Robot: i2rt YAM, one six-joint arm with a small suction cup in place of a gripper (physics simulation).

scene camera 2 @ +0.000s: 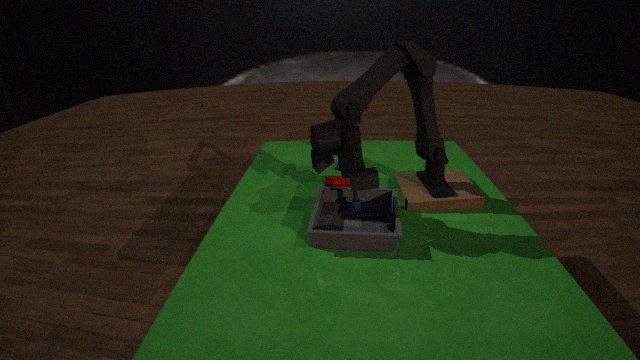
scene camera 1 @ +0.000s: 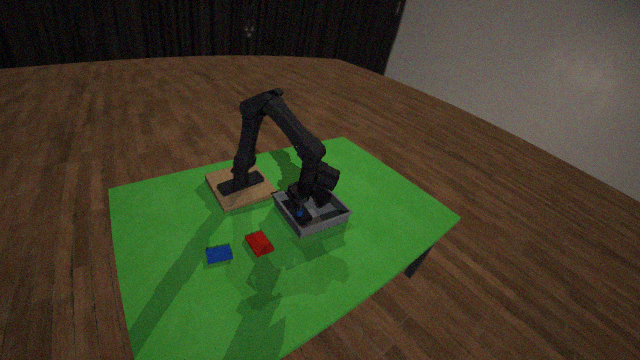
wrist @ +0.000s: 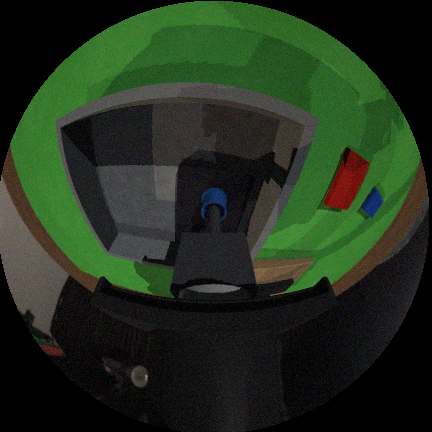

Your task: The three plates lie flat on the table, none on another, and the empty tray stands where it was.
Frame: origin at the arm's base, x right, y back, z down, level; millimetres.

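Seen in the pictures: hand, its tool point: (scene camera 2: 356,211) (scene camera 1: 298,215) (wrist: 213,195); arm's base, origin of its link: (scene camera 2: 434,184) (scene camera 1: 241,183).
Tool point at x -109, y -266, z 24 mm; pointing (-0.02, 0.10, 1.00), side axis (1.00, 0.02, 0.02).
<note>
Pixels of each thing's top centre, then the offset from my tool point to it. Level surfaces: height alone.
- grey tray, centre of its top: (wrist: 153,214) (scene camera 2: 356,208) (scene camera 1: 312,203) dx -58, dy -9, dz -46 mm
- black plate, centre of its top: (wrist: 208,217) (scene camera 2: 365,207) (scene camera 1: 296,208) dx -6, dy +23, dz -15 mm
- red plate, centre of its top: (wrist: 350,183) (scene camera 2: 338,179) (scene camera 1: 259,242) dx +208, dy -38, dz -5 mm
- blue plate, centre of its top: (wrist: 373,204) (scene camera 1: 218,253) dx +346, dy -6, dz -5 mm
- green mat, height of its surface: dz +4 mm
My suction cup (scene camera 1: 298,213) (scene camera 2: 356,206) (wrist: 213,199) is down inside the grey tray (scene camera 1: 313,230) (scene camera 2: 353,239) (wrist: 185,90). It rests on the black plate (wrist: 193,189) (scene camera 2: 373,213), which lies in the tray under the arm's shadow. The red plate (scene camera 1: 258,243) (scene camera 2: 336,181) (wrist: 346,181) lies flat on the green mat beside the tray. The blue plate (scene camera 1: 218,253) (wrist: 371,202) lies flat a little beyond the red one, apart from it. In scene camera 2 the arm mostly hides the blue plate.
The arm stands on a wooden base board (scene camera 1: 241,198) (scene camera 2: 420,196) next to the tray. The green mat (scene camera 1: 178,291) (scene camera 2: 313,304) covers a small table over a wooden floor (scene camera 1: 492,178).
</note>
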